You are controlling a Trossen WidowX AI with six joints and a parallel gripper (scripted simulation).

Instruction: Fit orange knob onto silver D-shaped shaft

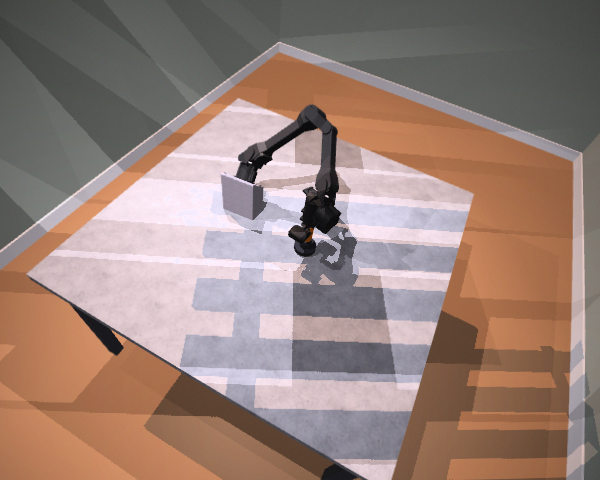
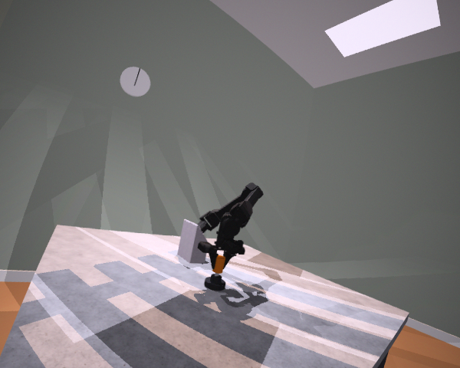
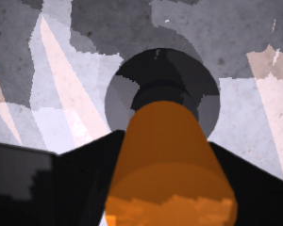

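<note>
Right now my gripper tip is 40 mm above the round pedestal. From my gripper tip the other things lie so: orange knob (30 mm above).
</note>
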